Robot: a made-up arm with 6 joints.
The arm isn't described. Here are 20 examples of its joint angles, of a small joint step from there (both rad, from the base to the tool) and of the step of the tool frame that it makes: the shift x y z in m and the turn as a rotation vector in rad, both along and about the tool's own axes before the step.
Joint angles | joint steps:
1: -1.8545 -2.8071 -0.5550 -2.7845 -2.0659 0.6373 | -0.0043 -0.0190 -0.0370 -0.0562 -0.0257 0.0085
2: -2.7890 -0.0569 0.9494 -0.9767 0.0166 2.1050 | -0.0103 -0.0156 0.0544 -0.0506 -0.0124 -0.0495
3: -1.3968 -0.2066 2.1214 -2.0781 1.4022 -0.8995 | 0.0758 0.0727 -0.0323 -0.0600 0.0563 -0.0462
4: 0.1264 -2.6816 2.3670 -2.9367 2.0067 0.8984 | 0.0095 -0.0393 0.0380 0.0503 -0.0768 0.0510
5: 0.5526 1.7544 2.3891 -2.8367 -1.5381 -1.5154 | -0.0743 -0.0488 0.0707 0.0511 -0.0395 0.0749
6: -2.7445 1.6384 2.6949 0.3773 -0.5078 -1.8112 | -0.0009 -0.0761 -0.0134 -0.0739 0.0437 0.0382
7: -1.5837 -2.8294 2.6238 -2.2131 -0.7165 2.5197 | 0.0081 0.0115 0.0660 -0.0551 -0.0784 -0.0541
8: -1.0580 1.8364 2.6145 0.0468 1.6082 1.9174 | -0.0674 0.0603 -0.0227 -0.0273 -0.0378 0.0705
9: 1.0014 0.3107 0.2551 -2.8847 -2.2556 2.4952 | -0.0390 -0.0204 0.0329 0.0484 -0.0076 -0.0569
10: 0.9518 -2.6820 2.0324 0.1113 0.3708 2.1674 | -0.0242 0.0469 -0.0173 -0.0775 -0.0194 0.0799
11: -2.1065 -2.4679 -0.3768 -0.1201 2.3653 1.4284 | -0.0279 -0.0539 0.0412 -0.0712 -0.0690 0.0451
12: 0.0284 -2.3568 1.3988 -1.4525 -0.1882 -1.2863 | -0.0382 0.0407 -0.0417 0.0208 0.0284 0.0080
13: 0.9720 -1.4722 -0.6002 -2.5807 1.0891 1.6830 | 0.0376 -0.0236 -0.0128 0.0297 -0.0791 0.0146
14: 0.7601 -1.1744 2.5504 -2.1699 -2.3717 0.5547 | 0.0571 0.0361 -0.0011 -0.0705 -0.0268 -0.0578
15: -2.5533 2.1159 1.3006 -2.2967 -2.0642 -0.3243 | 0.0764 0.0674 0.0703 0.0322 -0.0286 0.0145
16: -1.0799 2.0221 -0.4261 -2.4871 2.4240 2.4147 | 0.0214 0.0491 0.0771 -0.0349 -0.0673 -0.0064
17: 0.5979 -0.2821 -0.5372 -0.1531 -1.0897 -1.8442 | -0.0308 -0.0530 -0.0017 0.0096 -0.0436 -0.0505
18: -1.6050 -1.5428 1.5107 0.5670 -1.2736 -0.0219 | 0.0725 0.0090 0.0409 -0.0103 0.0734 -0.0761
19: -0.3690 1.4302 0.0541 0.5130 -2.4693 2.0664 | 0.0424 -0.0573 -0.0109 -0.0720 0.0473 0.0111
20: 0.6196 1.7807 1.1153 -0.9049 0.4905 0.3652 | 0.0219 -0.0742 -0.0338 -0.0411 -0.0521 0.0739
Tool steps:
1: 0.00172 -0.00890 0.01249 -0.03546 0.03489 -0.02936
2: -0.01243 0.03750 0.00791 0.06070 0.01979 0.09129
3: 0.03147 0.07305 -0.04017 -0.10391 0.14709 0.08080
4: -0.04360 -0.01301 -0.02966 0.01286 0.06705 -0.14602
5: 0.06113 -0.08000 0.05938 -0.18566 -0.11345 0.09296
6: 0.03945 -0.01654 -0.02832 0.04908 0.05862 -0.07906
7: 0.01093 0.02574 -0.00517 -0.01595 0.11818 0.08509
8: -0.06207 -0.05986 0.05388 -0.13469 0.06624 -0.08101
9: -0.01001 0.03826 0.01512 0.04130 0.07300 -0.04789
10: -0.01603 -0.00766 -0.07637 0.00007 0.08084 -0.04075
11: 0.03638 0.02537 -0.00847 -0.02005 -0.07357 -0.02994
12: -0.03813 0.06384 -0.00006 -0.03147 0.01968 0.06847
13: -0.01185 0.01269 0.00840 -0.02793 0.06291 -0.07939
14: 0.00118 -0.06077 0.00435 0.00196 0.04327 0.03122
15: -0.02874 0.05552 0.01528 0.07421 -0.06236 0.04927
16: -0.04305 -0.00249 -0.01468 -0.01056 0.08168 -0.03266
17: -0.03286 0.01068 -0.00818 0.05412 0.04212 0.01893
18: -0.01179 0.03492 0.07480 0.09872 0.09343 0.09752
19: 0.02846 0.00219 -0.04424 -0.01080 -0.08765 0.04862
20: 0.02370 -0.00354 -0.05953 -0.01093 -0.00106 -0.05632
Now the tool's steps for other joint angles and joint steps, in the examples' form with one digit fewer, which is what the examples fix.
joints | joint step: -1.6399 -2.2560 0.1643 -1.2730 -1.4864 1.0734 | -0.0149 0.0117 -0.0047 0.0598 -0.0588 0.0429
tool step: -0.0032 0.0060 0.0031 0.0210 -0.0485 -0.0944
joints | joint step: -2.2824 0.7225 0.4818 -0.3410 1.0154 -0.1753 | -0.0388 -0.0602 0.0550 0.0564 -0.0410 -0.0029
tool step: 0.0555 0.0753 -0.0354 -0.0599 0.0716 -0.0052
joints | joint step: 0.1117 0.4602 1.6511 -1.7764 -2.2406 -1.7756 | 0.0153 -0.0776 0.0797 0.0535 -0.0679 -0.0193
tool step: 0.0102 -0.1060 0.0895 -0.1389 0.0121 0.1125
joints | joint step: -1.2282 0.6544 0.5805 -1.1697 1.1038 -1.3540 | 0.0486 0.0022 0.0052 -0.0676 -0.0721 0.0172
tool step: -0.0492 -0.0245 0.0129 0.0186 -0.0617 0.1118
